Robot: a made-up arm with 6 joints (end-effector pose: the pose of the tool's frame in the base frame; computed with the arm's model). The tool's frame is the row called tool.
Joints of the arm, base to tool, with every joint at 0 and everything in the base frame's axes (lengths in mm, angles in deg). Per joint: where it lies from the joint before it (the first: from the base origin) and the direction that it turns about. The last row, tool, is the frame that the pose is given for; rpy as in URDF.
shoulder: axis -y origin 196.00 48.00 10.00
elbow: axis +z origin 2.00 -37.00 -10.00
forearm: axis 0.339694 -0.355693 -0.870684 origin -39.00 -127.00 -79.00
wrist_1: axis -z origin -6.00 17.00 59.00
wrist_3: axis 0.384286 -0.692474 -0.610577 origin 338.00 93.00 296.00
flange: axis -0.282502 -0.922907 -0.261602 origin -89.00 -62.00 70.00
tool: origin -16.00 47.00 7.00 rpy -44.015 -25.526 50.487
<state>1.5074 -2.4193 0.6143 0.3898 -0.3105 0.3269</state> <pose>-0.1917 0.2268 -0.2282 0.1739 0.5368 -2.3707</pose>
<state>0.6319 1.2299 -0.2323 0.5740 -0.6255 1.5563</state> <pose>0.1752 0.2464 0.3974 -2.3943 0.2428 2.5103</pose>
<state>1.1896 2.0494 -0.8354 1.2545 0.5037 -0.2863</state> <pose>-0.0702 0.2230 0.0001 -1.7926 0.4160 2.3830</pose>
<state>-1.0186 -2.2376 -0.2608 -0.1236 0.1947 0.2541</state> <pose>0.4227 -0.1725 0.1877 -1.8884 0.0800 -0.8368</pose>
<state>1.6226 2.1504 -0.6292 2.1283 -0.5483 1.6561</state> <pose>-0.2051 0.2458 0.1919 2.3404 0.7506 1.7983</pose>
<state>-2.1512 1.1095 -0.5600 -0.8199 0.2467 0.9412</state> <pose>0.5066 0.0888 0.0551 1.6911 -0.2184 -0.1405</pose>
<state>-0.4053 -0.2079 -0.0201 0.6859 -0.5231 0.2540</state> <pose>0.4959 -0.2506 0.2836 -0.6799 0.2161 0.3062</pose>
